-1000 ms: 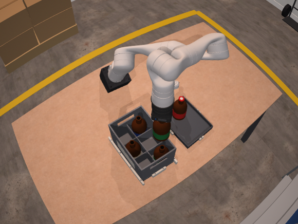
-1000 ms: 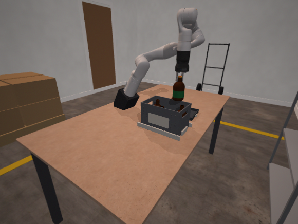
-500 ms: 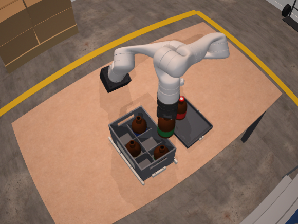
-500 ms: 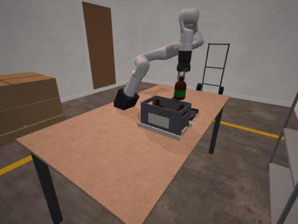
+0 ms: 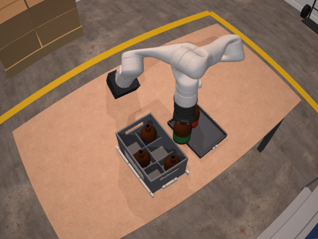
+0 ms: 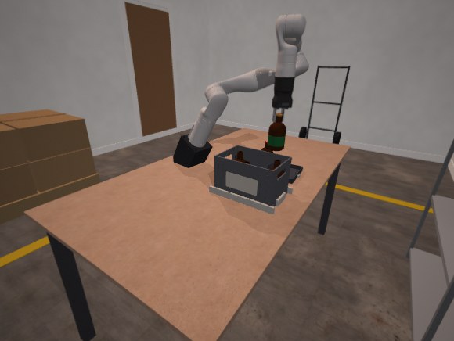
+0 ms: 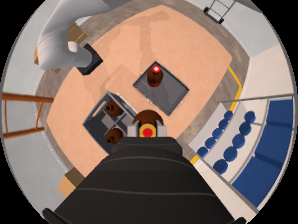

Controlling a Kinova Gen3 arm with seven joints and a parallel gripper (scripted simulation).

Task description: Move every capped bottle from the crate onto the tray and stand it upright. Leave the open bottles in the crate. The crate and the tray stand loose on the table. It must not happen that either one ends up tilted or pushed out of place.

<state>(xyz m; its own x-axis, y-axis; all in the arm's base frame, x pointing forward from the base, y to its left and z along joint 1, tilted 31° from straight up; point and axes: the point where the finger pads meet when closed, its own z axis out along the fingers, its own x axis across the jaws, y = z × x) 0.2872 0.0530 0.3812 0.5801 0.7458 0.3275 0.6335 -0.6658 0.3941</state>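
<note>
Right now my hand is 24 cm above the bottle, 15 cm to the right of it and 11 cm past it. Also, from my hand: dark tray (31 cm below, 16 cm to the left, 6 cm behind); dark grey crate (24 cm below, 13 cm to the right, 4 cm behind).
</note>
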